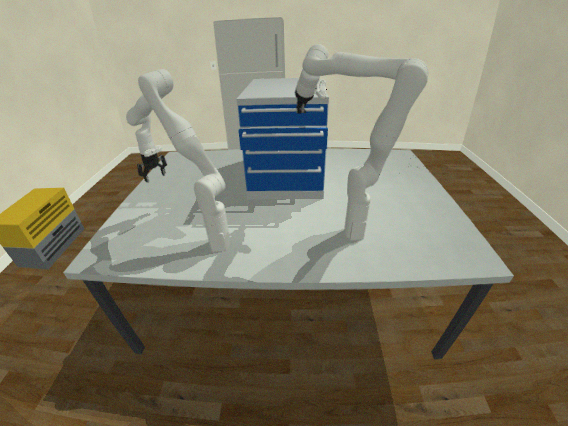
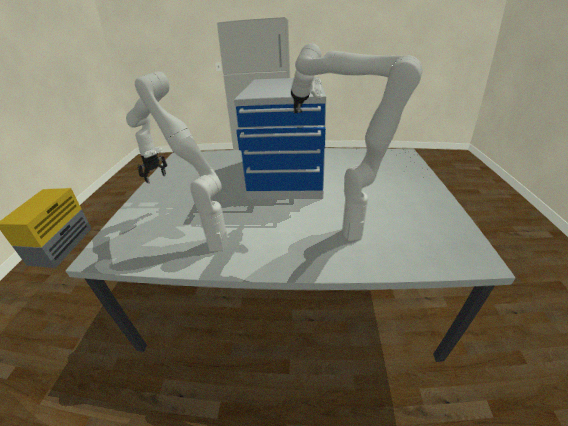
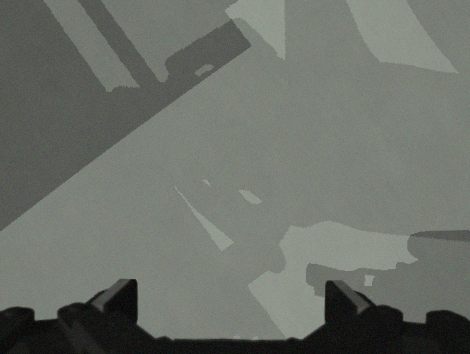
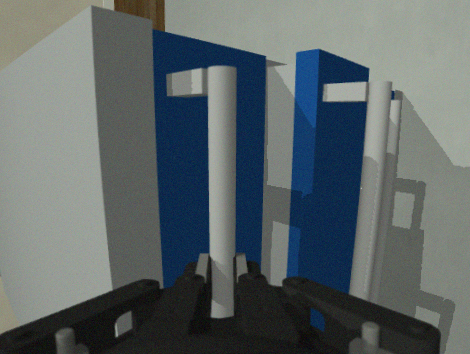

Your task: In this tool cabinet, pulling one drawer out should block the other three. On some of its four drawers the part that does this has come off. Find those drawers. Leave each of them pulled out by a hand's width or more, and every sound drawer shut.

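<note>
The grey cabinet (image 1: 260,90) (image 2: 257,90) (image 4: 50,150) has four blue drawers. The top drawer (image 1: 270,118) (image 2: 270,118) (image 4: 182,175) looks flush with the body. The second drawer (image 1: 283,143) (image 2: 280,142) (image 4: 335,175) stands out from the front. The third drawer (image 1: 285,161) (image 2: 283,161) and bottom drawer (image 1: 285,181) (image 2: 285,182) look shut. My right gripper (image 1: 300,111) (image 2: 297,110) (image 4: 222,269) is shut on the top drawer's handle (image 1: 270,109) (image 2: 265,110) (image 4: 222,150). My left gripper (image 1: 155,176) (image 2: 156,177) (image 3: 231,301) is open and empty, left of the cabinet.
The cabinet stands at the back of the grey table (image 1: 410,250) (image 2: 410,250). A fridge (image 1: 247,47) (image 2: 250,47) stands behind it. A yellow and grey box (image 1: 37,215) (image 2: 40,215) is left of the table. Shadows cross the table top.
</note>
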